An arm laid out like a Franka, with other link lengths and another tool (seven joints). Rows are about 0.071 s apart.
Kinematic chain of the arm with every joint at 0, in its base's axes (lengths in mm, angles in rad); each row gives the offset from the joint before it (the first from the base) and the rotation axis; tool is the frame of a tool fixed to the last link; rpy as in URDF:
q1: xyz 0 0 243.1 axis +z
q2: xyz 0 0 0 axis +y
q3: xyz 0 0 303.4 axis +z
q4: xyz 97.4 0 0 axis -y
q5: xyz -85.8 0 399.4 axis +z
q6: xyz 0 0 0 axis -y
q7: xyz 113.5 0 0 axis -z
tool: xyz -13 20 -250.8 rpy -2.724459 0 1.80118
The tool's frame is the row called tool.
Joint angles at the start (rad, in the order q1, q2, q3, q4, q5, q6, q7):
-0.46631, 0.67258, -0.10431, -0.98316, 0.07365, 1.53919, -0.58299
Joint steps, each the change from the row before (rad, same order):
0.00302, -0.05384, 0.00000, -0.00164, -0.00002, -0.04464, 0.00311
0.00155, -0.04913, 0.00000, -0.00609, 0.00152, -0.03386, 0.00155
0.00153, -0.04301, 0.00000, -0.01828, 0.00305, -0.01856, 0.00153
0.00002, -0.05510, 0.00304, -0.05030, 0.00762, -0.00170, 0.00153
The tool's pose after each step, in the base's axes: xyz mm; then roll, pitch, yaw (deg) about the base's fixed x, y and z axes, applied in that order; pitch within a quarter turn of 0, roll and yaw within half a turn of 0. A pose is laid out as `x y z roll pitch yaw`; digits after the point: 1 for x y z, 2 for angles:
630.5 -351.3 248.7 -152.44 -4.93 104.76
621.9 -344.5 278.8 -153.03 -4.78 104.82
614.3 -338.3 299.5 -153.55 -4.80 104.84
605.4 -330.1 314.4 -154.23 -5.24 104.84

